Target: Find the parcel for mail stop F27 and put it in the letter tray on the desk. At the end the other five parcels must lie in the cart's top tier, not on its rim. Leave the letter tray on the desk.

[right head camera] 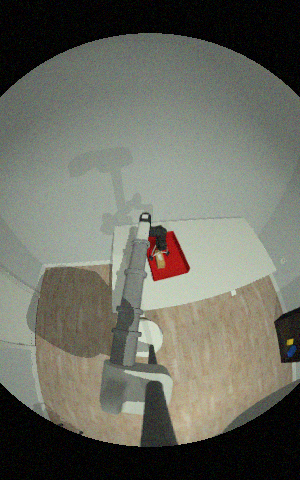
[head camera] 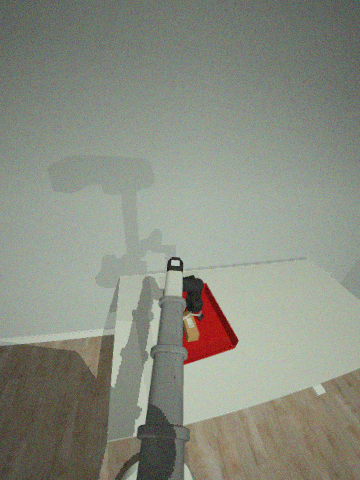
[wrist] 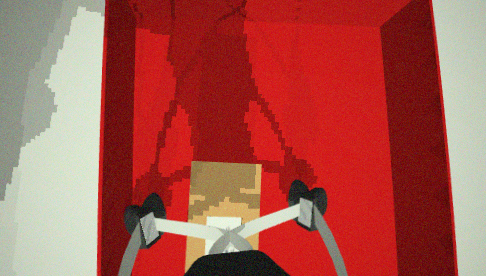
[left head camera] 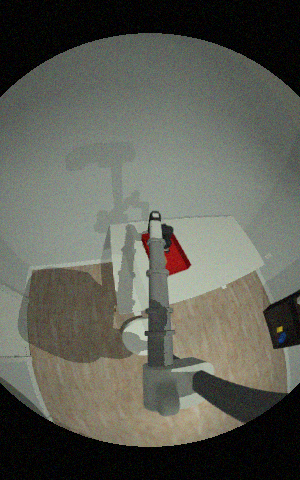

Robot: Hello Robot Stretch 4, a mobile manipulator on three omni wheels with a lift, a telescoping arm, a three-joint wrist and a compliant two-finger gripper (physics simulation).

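Places are measured from the robot's base along level axes (x ahead, y left, z up), in metres.
Where they show: gripper, between the fingertips: (right head camera: 158, 256) (head camera: 188, 322) (wrist: 227, 203); robot's base, origin of its link: (right head camera: 142, 336) (left head camera: 142, 335).
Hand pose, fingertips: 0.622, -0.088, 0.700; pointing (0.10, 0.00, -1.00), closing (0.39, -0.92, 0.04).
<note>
Each offset is from my fingertips to the centre of the thing, as dx, dy, dz. Level surfaces: height alone.
A tan box-shaped parcel {-0.029, -0.003, +0.021} (head camera: 191, 334) (right head camera: 160, 263) (wrist: 225, 180) with a white label lies inside the red letter tray {+0.014, -0.038, +0.028} (head camera: 215, 327) (left head camera: 179, 261) (right head camera: 177, 260) (wrist: 325, 90). The label is partly covered by the gripper and I cannot read it. The tray sits on the pale desk {dz -0.008} (head camera: 285, 320) (left head camera: 215, 255) (right head camera: 225, 260). My gripper (wrist: 227, 203) is open, low over the tray, with one fingertip on each side of the parcel and a gap on both sides. In the head view the arm hides the tray's left part. The cart's top tier and the other five parcels cannot be made out.
A dark box-like thing (left head camera: 295, 320) (right head camera: 292, 327) with a yellow and a blue item stands at the far right. The wall rises directly behind the desk. The telescoping arm (head camera: 167, 375) (left head camera: 158, 300) (right head camera: 131, 295) reaches across the desk. A small white piece (head camera: 319, 389) shows at the desk's front edge.
</note>
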